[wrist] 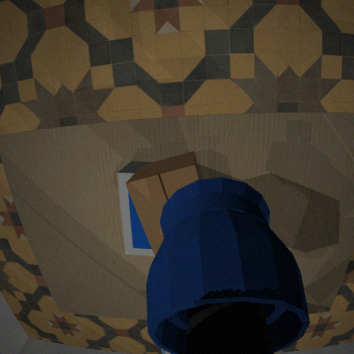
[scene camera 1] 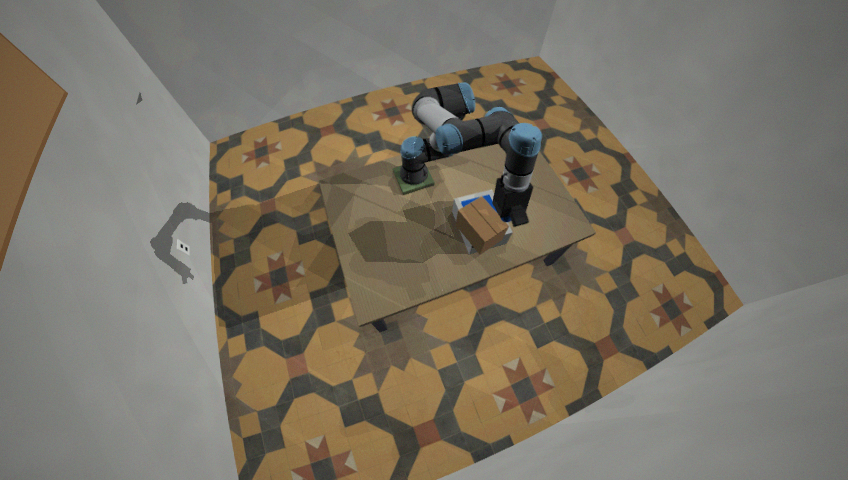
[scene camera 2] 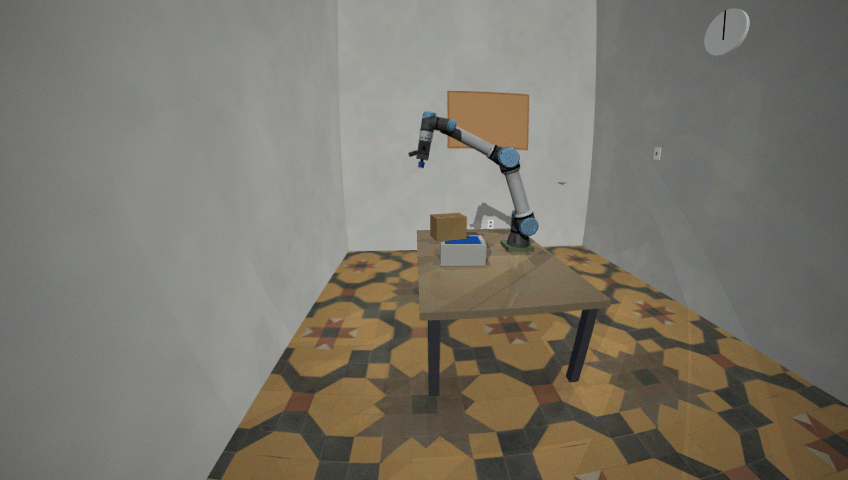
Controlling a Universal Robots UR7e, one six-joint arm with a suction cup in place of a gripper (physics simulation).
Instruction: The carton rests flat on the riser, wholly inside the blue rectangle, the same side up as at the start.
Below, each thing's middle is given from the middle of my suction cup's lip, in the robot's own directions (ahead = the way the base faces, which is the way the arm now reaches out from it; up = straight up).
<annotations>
My suction cup is now 15 cm past the brown carton [scene camera 1: 482,226], 3 cm to the right of it and 35 cm above it. Round my suction cup: grey riser [scene camera 2: 471,251] (23 cm behind, 8 cm to the left, 48 cm below).
</annotations>
